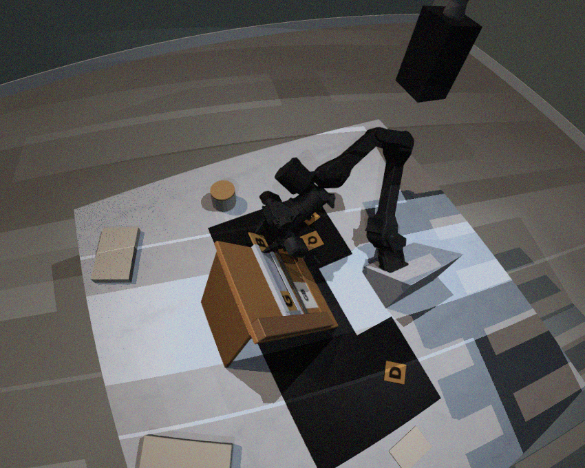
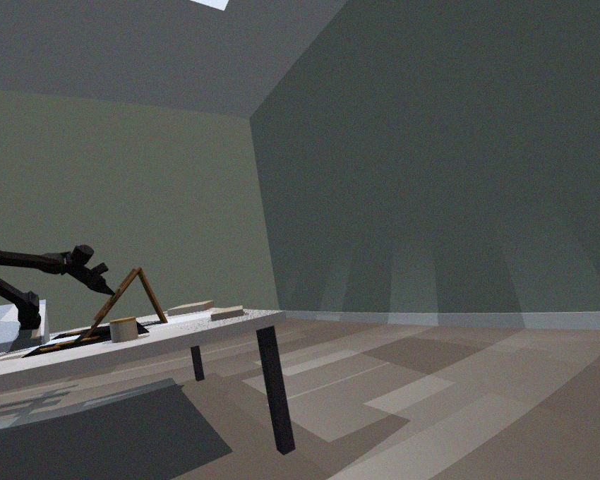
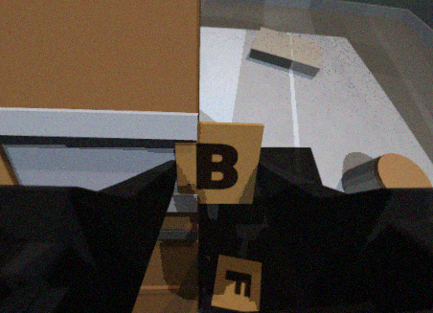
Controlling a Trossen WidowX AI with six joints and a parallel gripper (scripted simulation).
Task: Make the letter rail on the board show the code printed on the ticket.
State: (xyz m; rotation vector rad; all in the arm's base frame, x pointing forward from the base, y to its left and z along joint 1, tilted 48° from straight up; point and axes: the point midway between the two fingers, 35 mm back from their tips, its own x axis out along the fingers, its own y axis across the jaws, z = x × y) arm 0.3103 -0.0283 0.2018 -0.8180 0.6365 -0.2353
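Right now the g tile is 170 mm to the left of my gripper tip and 10 mm behind it. Round my gripper tip: b tile: right at my gripper tip; white ticket: 150 mm to the left, 80 mm below, 70 mm behind; f tile: 150 mm below, 100 mm behind, 40 mm to the right.
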